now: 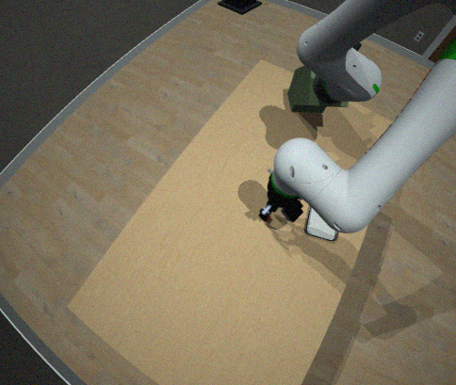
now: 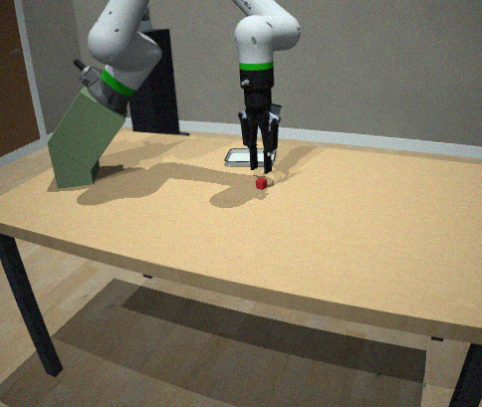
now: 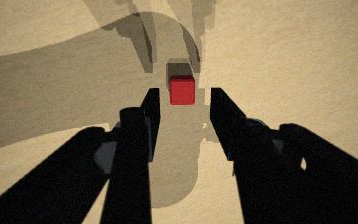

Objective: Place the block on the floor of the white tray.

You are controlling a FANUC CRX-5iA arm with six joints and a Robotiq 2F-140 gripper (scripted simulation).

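The red block lies 80 mm below my hand. From my hand the other things lie so: white tray (150 mm behind, 180 mm to the left, 80 mm below).
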